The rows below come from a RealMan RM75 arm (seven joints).
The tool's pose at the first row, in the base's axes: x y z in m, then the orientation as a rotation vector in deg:
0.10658, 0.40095, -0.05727, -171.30, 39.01, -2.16
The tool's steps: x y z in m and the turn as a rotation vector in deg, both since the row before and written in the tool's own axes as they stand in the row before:
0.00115, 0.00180, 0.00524, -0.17, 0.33, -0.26
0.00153, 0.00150, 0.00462, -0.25, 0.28, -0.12
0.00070, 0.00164, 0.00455, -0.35, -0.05, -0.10
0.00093, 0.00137, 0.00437, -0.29, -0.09, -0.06
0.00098, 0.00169, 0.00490, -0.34, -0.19, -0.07
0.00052, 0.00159, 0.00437, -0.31, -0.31, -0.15
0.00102, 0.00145, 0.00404, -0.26, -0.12, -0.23
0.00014, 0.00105, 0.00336, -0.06, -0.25, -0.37
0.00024, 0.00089, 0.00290, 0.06, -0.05, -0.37
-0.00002, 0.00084, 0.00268, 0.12, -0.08, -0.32
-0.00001, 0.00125, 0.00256, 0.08, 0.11, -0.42
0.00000, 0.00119, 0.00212, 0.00, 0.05, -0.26
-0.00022, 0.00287, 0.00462, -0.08, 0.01, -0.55
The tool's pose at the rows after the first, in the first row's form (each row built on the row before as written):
0.10705, 0.39919, -0.06263, -171.61, 38.69, -2.61
0.10800, 0.39747, -0.06733, -171.94, 38.59, -2.96
0.10815, 0.39595, -0.07197, -172.30, 38.52, -2.78
0.10860, 0.39454, -0.07640, -172.58, 38.49, -2.55
0.10897, 0.39283, -0.08138, -172.89, 38.44, -2.16
0.10892, 0.39136, -0.08582, -173.18, 38.26, -1.60
0.10935, 0.38978, -0.08992, -173.48, 37.96, -1.34
0.10912, 0.38890, -0.09332, -173.61, 37.39, -0.95
0.10903, 0.38810, -0.09626, -173.66, 36.81, -0.91
0.10872, 0.38745, -0.09897, -173.63, 36.30, -0.84
0.10826, 0.38642, -0.10159, -173.71, 35.66, -1.05
0.10784, 0.38542, -0.10376, -173.80, 35.27, -1.14
0.10662, 0.38306, -0.10851, -174.05, 34.45, -1.15

